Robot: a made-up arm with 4 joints. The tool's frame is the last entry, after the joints. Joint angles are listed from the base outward. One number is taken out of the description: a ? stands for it. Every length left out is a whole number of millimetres.
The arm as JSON. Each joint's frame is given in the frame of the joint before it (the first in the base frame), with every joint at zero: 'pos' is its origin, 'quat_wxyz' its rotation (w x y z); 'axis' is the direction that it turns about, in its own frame. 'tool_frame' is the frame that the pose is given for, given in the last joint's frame.
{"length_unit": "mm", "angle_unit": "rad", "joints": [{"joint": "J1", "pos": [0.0, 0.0, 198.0], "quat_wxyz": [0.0, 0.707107, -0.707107, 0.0], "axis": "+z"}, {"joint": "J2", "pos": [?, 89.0, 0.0], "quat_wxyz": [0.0, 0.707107, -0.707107, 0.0], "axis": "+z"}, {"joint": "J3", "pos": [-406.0, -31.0, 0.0], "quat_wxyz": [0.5, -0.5, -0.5, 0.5], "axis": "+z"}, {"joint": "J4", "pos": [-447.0, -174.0, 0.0], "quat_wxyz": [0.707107, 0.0, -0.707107, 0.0], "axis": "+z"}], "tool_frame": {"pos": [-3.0, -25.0, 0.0], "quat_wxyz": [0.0, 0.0, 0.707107, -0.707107]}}
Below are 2 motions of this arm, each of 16 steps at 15 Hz.
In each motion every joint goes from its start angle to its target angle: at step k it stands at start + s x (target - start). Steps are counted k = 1, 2, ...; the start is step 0. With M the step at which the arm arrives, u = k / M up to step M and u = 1 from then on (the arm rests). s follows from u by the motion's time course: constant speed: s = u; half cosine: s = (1 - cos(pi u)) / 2; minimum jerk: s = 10 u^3 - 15 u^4 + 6 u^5.
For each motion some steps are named. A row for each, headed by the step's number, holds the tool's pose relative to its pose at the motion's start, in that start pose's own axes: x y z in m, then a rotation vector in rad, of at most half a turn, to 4 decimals.
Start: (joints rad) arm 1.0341 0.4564 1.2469 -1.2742
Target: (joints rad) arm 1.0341 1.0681 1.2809 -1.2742
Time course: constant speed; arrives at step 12
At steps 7, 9, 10, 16:
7: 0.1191 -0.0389 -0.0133 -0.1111 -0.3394 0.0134
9: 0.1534 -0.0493 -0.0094 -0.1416 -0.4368 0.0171
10: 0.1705 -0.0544 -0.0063 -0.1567 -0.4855 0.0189
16: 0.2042 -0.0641 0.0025 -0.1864 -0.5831 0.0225

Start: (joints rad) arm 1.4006 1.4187 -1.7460 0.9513
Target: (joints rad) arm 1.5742 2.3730 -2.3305 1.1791
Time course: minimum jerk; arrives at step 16
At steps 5, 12, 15, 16:
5: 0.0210 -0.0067 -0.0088 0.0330 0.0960 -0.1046
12: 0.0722 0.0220 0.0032 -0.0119 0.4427 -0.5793
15: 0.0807 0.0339 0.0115 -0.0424 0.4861 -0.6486
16: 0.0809 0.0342 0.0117 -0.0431 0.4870 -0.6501

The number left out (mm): -111.0
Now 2 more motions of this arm.
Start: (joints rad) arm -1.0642 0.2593 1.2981 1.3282
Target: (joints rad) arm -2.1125 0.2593 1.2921 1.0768
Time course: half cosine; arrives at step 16
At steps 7, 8, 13, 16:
7: -0.2025 -0.0577 -0.0293 0.1096 -0.3051 0.0306
8: -0.2482 -0.0717 -0.0494 0.1356 -0.3791 0.0397
13: -0.4117 -0.1260 -0.1848 0.2425 -0.6949 0.0853
16: -0.4369 -0.1354 -0.2205 0.2632 -0.7590 0.0958

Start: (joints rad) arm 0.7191 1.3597 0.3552 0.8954
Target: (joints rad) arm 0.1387 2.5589 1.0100 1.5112
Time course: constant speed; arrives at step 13
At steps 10, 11, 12, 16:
10: 0.3656 -0.0864 -0.2998 0.8837 -1.1990 0.8999
11: 0.3964 -0.0702 -0.3175 0.9944 -1.3385 0.9489
12: 0.4250 -0.0517 -0.3331 1.1092 -1.4802 0.9882
16: 0.4513 -0.0316 -0.3467 1.2281 -1.6238 1.0167

